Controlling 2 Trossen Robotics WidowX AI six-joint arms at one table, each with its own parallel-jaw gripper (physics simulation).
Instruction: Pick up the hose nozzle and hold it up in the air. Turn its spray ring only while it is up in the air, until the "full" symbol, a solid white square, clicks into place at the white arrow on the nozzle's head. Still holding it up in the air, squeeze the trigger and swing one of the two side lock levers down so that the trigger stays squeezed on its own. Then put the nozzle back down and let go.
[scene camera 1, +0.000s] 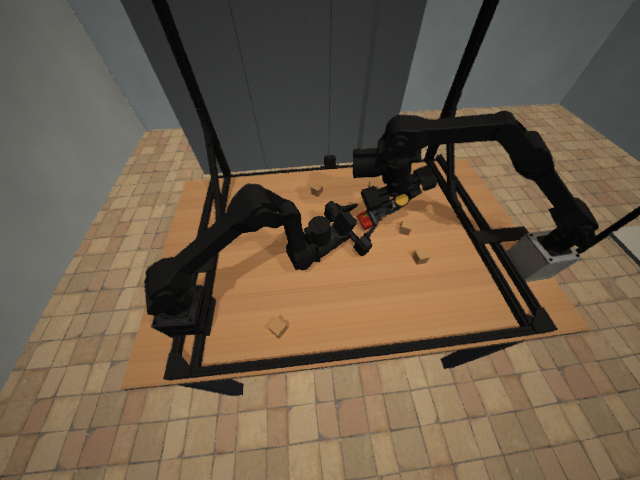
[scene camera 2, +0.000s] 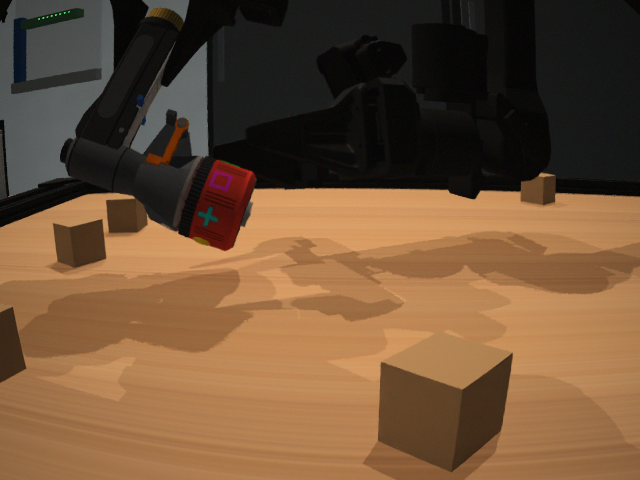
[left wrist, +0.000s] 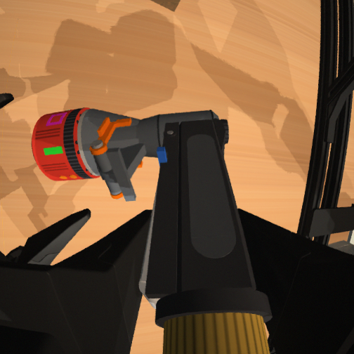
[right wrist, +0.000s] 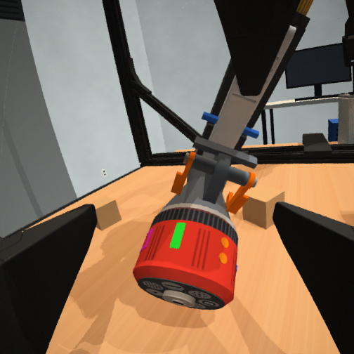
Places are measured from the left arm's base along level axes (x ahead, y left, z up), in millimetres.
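Where they show: left gripper, between the fingertips: (scene camera 1: 397, 204) (scene camera 2: 140, 81); right gripper, between the fingertips: (scene camera 1: 366, 214) (scene camera 2: 227, 145); left arm's base, origin of its link: (scene camera 1: 553, 245); right arm's base, origin of its link: (scene camera 1: 177, 305).
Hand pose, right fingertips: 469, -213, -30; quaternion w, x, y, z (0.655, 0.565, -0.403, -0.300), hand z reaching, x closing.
Observation:
Things, the pixels of their centre, and the offset from my right fingertips, as dx, dy, dz. "spot": a spot on its surface instead.
- hose nozzle, a spot on its surface: (scene camera 2: 111, 98) spot: -87, -12, +42
- red spray ring, middle of its body: (scene camera 2: 215, 203) (scene camera 1: 366, 220) -7, -10, -39
The hose nozzle (scene camera 2: 111, 98) (left wrist: 207, 190) hangs above the table, head tilted down. My left gripper (scene camera 1: 395, 200) (left wrist: 191, 217) is shut on its dark handle. The red spray ring (scene camera 1: 365, 220) (scene camera 2: 222, 206) (left wrist: 55, 145) (right wrist: 186, 260) shows a green bar on the trigger side, a magenta hollow square and a teal cross; the solid white square and the white arrow do not show. The grey trigger (left wrist: 125, 172) (right wrist: 225, 152) stands apart from the handle. Orange lock levers (scene camera 2: 173, 142) (left wrist: 106, 132) (right wrist: 240, 194) point toward the ring. My right gripper (right wrist: 186, 211) is open, its fingers either side of the head, without visible contact.
Several tan cubes lie on the table, among them one at the front (scene camera 1: 278, 326) (scene camera 2: 446, 403), one at the back (scene camera 1: 316, 190) (scene camera 2: 537, 189), and one below the nozzle (scene camera 1: 404, 227). A black frame (scene camera 1: 361, 352) borders the table. Both arms are close together around the nozzle.

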